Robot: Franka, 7 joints.
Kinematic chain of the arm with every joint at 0, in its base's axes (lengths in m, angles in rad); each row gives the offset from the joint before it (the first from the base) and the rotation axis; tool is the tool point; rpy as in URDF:
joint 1: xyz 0 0 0.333 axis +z
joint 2: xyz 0 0 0 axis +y
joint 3: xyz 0 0 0.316 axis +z
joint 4: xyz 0.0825 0 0 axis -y
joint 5: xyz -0.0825 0 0.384 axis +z
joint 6: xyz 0 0 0 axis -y
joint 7: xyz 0.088 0 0 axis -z
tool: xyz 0 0 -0.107 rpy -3.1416 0 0
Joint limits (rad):
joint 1: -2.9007..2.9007
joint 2: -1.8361..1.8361
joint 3: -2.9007..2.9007
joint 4: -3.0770..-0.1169
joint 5: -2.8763..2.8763
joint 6: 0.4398..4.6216
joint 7: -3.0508..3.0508
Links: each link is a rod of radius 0.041 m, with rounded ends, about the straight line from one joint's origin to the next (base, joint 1, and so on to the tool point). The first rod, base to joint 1, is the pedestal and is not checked.
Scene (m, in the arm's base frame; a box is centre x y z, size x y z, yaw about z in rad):
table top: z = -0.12
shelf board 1: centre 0.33 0.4 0 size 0.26 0.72 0.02 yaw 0.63
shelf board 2: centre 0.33 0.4 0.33 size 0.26 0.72 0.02 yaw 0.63
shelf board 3: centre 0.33 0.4 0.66 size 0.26 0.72 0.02 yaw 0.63
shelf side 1: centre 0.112 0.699 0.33 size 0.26 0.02 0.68 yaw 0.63
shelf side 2: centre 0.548 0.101 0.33 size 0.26 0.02 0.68 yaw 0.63
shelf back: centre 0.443 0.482 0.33 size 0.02 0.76 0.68 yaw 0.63
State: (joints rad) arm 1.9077 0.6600 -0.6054 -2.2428 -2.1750 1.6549 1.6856
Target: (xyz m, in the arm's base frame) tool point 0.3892 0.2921 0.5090
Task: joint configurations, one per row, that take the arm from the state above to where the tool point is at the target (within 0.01 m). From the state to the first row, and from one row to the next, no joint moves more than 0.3 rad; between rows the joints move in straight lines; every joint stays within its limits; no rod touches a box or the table.
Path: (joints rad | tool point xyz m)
1: 2.0477 0.4449 -0.4925 -2.5267 -2.1102 1.5863 1.6856 | 0.1128 0.4371 0.1814
2: 2.1878 0.2298 -0.3795 -2.8107 -2.0454 1.5178 1.6856 | 0.0269 0.3519 0.1857
3: 2.0301 -0.0245 -0.3491 -2.8281 -1.9777 1.2807 1.6856 | 0.0781 0.3561 0.2806
4: 1.8724 -0.2788 -0.3188 -2.8455 -1.9099 1.0436 1.6856 | 0.1347 0.3206 0.3726
5: 1.7148 -0.5331 -0.2884 -2.8629 -1.8421 0.8065 1.6856 | 0.1791 0.2487 0.4512
6: 1.5571 -0.7874 -0.2580 -2.8804 -1.7743 0.5694 1.6856 | 0.1974 0.1522 0.5090
7: 1.5812 -0.5805 -0.4064 -2.6964 -1.8608 0.7670 1.6856 | 0.2577 0.2088 0.5116
8: 1.6053 -0.3736 -0.5547 -2.5124 -1.9472 0.9645 1.6856 | 0.3233 0.2557 0.5091
9: 1.6294 -0.1667 -0.7031 -2.3284 -2.0336 1.1620 1.6856 | 0.3892 0.2921 0.5090

